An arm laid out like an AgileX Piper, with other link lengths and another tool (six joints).
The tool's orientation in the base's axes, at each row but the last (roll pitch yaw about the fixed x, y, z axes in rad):
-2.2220 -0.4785 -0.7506
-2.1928 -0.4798 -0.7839
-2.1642 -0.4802 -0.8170
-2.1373 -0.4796 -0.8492
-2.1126 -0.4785 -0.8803
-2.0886 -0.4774 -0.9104
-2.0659 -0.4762 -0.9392
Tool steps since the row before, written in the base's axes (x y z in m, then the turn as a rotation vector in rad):
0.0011 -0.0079 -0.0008 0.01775 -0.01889 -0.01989
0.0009 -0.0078 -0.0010 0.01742 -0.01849 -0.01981
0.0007 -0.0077 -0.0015 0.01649 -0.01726 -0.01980
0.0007 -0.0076 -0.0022 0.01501 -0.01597 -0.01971
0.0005 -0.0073 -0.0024 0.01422 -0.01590 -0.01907
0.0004 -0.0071 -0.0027 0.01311 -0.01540 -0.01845
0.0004 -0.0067 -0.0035 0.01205 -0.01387 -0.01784
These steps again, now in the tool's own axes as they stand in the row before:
0.0051 0.0059 -0.0018 0.01380 0.02455 0.01656
0.0050 0.0059 -0.0018 0.01338 0.02427 0.01642
0.0047 0.0061 -0.0016 0.01202 0.02358 0.01616
0.0045 0.0065 -0.0012 0.01034 0.02290 0.01542
0.0042 0.0064 -0.0011 0.01014 0.02248 0.01451
0.0040 0.0064 -0.0010 0.00947 0.02186 0.01349
0.0034 0.0067 -0.0005 0.00809 0.02061 0.01287

